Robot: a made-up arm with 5 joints.
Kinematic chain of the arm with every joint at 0, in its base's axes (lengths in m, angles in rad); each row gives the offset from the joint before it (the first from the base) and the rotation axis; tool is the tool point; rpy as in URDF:
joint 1: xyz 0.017 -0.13 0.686 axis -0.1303 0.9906 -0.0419
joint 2: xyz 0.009 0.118 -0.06 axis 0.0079 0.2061 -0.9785
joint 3: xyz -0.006 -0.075 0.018 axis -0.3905 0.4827 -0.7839
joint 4: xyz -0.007 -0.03 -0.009 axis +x
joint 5: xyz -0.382 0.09 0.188 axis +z
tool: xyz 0.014 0.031 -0.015 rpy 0 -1.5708 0
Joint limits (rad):
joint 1: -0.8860..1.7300
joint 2: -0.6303..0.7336
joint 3: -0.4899..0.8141
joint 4: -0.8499..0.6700
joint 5: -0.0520..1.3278
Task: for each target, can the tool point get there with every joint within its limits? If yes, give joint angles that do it. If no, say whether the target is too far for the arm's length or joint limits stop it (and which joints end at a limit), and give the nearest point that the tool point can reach.
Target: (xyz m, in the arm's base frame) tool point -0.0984 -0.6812 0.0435
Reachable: no: too far | nearest point -0.0825 -0.3389 0.3697 | short by 0.473 m
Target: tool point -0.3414 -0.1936 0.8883
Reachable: yes | joints 0.2664 -0.1690 -0.1840 0.3365 0.9772
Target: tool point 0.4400 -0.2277 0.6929
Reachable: no: joint limits stop it (at a limit: joint 1, joint 2, joint 4, joint 5) | nearest point 0.2278 -0.1704 0.9659 | short by 0.350 m
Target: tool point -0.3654 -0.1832 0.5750
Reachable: yes | joints -0.6617 -0.2278 0.0346 0.5305 0.5281
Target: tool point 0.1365 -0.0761 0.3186
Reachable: no: joint limits stop it (at a limit: joint 1, joint 3, joint 4, joint 5) | nearest point -0.0763 -0.2250 0.3338 | short by 0.260 m
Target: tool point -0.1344 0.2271 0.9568
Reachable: yes | joints 0.1443 0.4013 0.5634 0.4714 0.9405
